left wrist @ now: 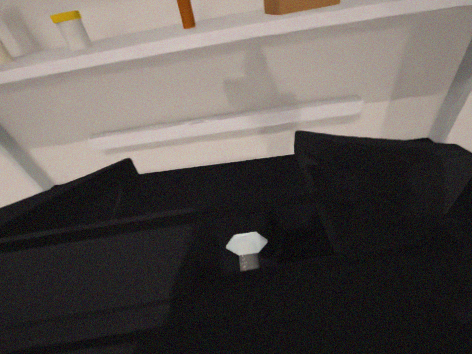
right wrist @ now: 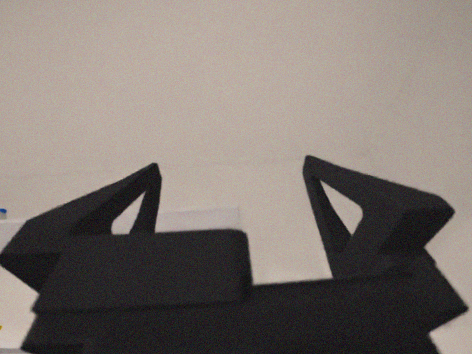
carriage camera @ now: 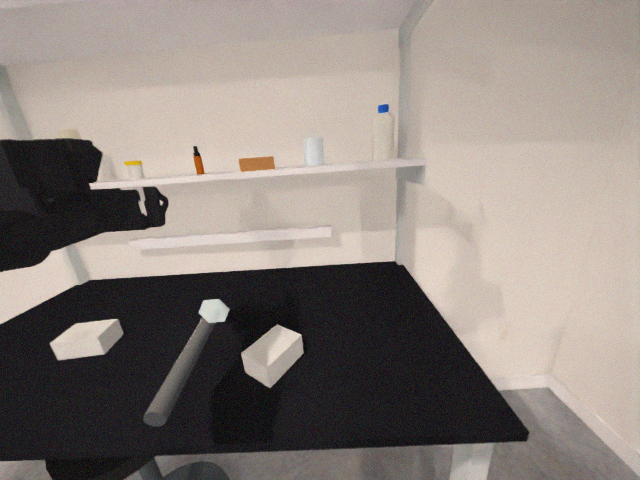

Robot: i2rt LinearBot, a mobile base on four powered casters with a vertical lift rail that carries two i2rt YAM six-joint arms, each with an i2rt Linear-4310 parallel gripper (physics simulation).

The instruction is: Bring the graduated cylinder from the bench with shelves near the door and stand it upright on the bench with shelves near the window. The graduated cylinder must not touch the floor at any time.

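Places are measured from the left arm's base along level axes (x left, y back, z up), in metres.
Pixels of known places: left gripper, fingertip midpoint: (left wrist: 215, 153) (carriage camera: 141, 202); right gripper, fingertip midpoint: (right wrist: 232, 167).
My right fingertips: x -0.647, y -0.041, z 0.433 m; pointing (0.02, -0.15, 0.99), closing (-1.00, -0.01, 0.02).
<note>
For each thing: its top centre in the pictures, then the offset to it from my right fingertips. "*": a spot on its surface instead. Level surfaces: height alone.
- graduated cylinder, surface spot: (left wrist: 248, 262) * dx +0.663, dy -0.531, dz -0.433 m
- black bench top, surface height: dz -0.493 m
- white block, top centre: (carriage camera: 85, 330) dx +1.006, dy -0.522, dz -0.435 m
- white open box, top centre: (carriage camera: 272, 343) dx +0.448, dy -0.395, dz -0.435 m
- orange bottle, surface spot: (carriage camera: 199, 162) * dx +0.695, dy -0.799, dz +0.003 m
- brown box, surface spot: (carriage camera: 256, 163) * dx +0.491, dy -0.741, dz -0.015 m
- blue-capped bottle, surface spot: (carriage camera: 383, 135) * dx +0.061, dy -0.793, dz +0.044 m
The graduated cylinder (carriage camera: 180, 369) (left wrist: 248, 262) lies on its side on the black bench top (carriage camera: 361, 403), with its pale hexagonal base toward the back and its other end toward the front edge. My left gripper (carriage camera: 161, 206) (left wrist: 215, 153) is open and empty. It is in the air above the bench, and in the left wrist view the hexagonal base shows beyond it, low between the fingers. My right gripper (right wrist: 232, 167) is open and empty, in front of a plain wall; the cylinder does not show in the right wrist view.
One white block (carriage camera: 85, 339) lies left of the cylinder and a white open box (carriage camera: 273, 356) lies right of it. A shelf (carriage camera: 351, 166) (left wrist: 225, 39) above the bench holds an orange bottle (carriage camera: 199, 162), a brown box (carriage camera: 256, 163) and a blue-capped bottle (carriage camera: 383, 135). A wall stands at the right.
</note>
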